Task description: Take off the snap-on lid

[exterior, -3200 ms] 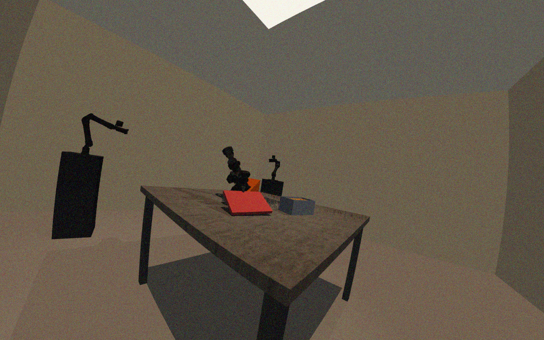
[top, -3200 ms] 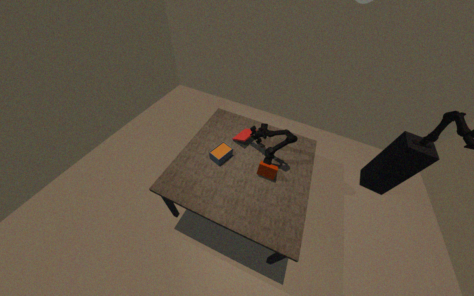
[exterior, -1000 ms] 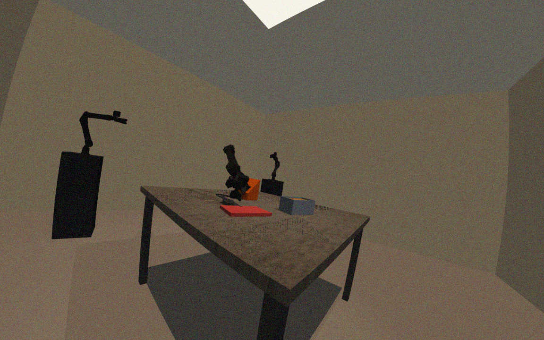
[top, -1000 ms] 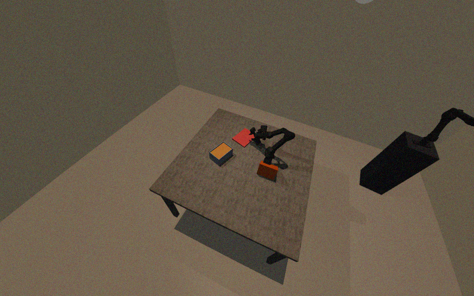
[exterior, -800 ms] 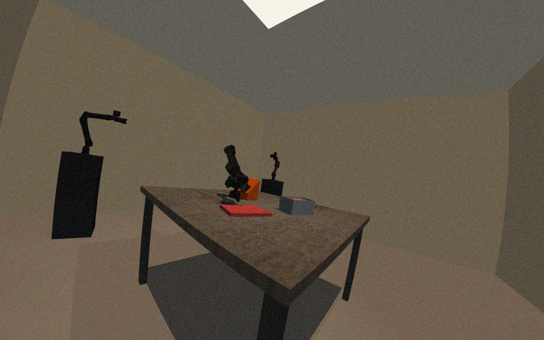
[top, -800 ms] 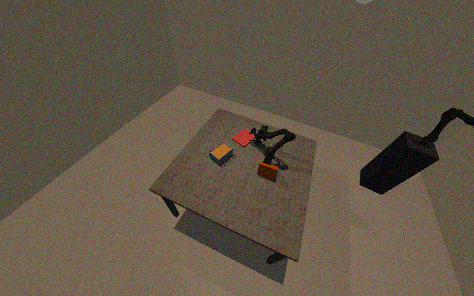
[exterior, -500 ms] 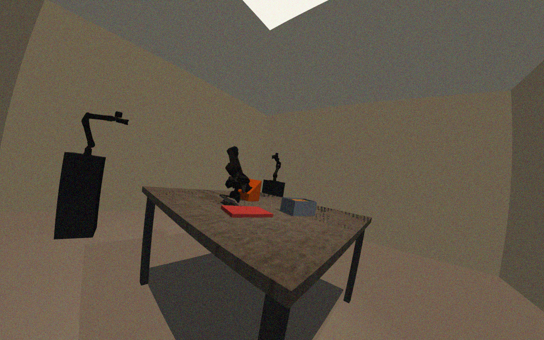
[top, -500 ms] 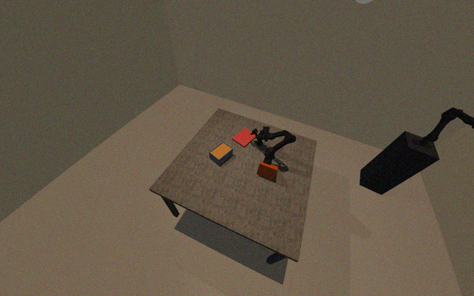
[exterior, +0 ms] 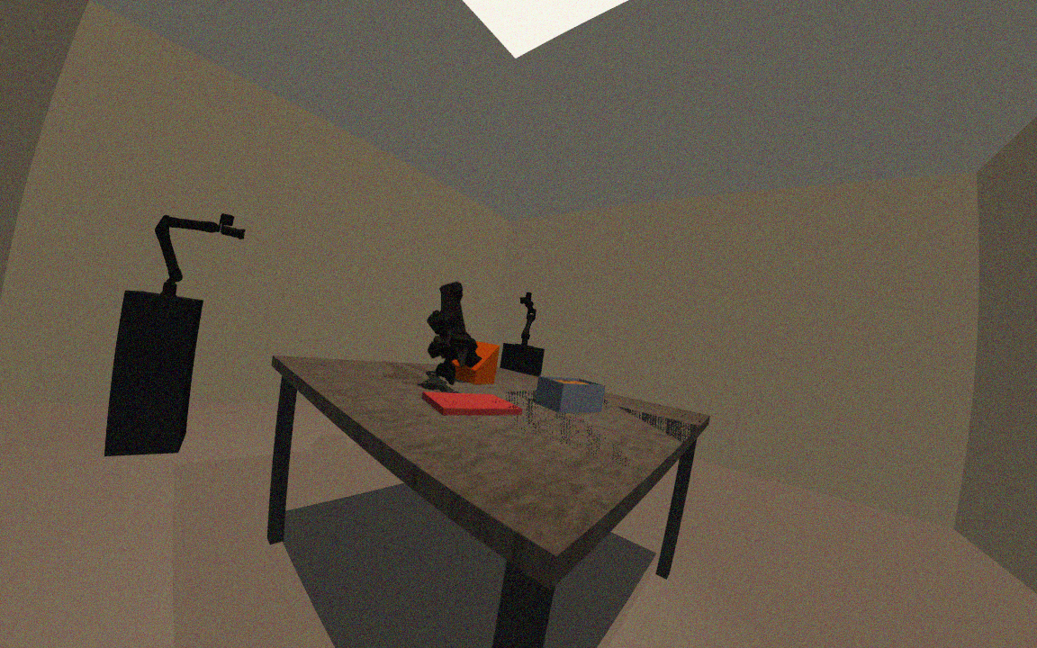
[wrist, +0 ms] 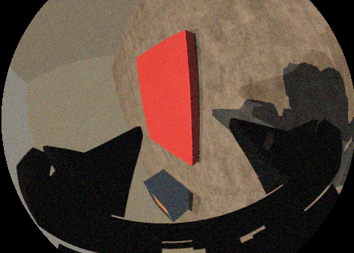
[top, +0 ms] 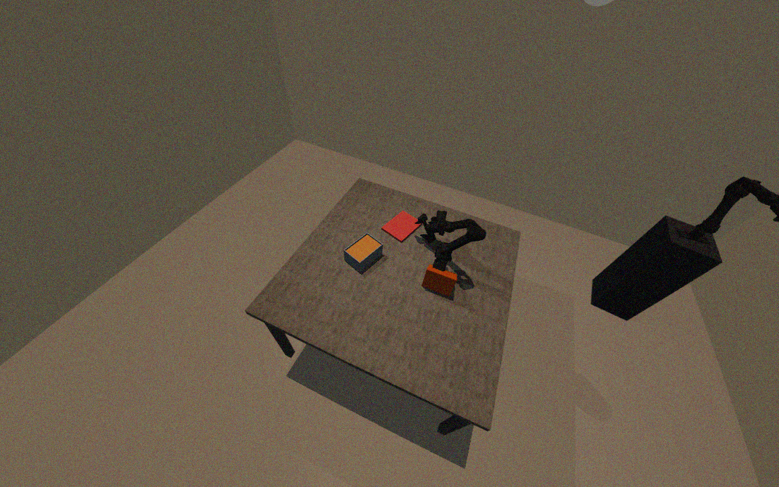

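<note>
Right now my gripper tip is 12 cm short of the lid, 5 cm above it and 2 cm to the left of it. Also, from my gripper tip: blue-grey storage box: 34 cm to the left, 20 cm ahead, 2 cm below.
</note>
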